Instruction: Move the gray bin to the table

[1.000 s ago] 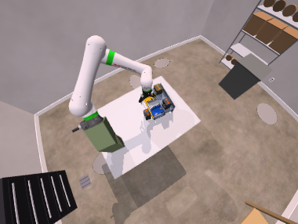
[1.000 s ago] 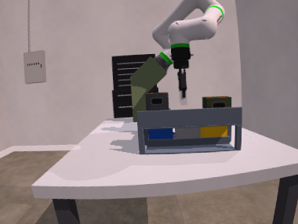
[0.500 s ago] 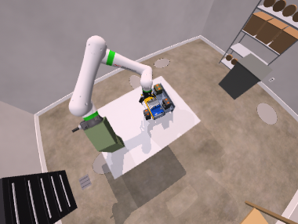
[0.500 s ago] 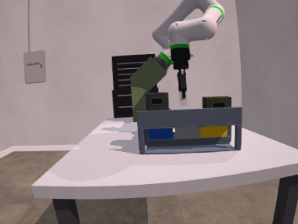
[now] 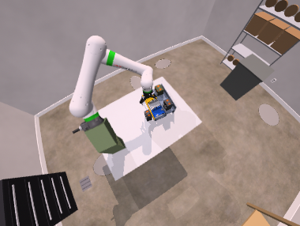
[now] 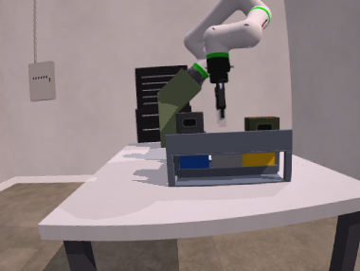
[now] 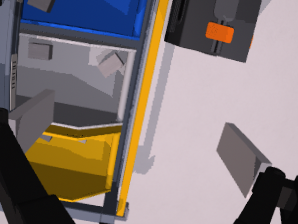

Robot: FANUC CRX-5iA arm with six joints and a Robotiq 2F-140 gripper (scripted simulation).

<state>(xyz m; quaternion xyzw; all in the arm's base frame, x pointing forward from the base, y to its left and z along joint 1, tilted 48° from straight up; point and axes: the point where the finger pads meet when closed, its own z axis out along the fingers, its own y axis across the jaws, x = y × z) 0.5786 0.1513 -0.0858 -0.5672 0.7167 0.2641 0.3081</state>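
My gripper is now 10 mm past the thin yellow strip and 110 mm above it. From my hand the other things lie so: gray open bin: 100 mm ahead, 10 mm to the right, 130 mm below; dark box: 70 mm behind, 100 mm to the right, 100 mm below; blue bin: 80 mm ahead, 120 mm to the right, 130 mm below.
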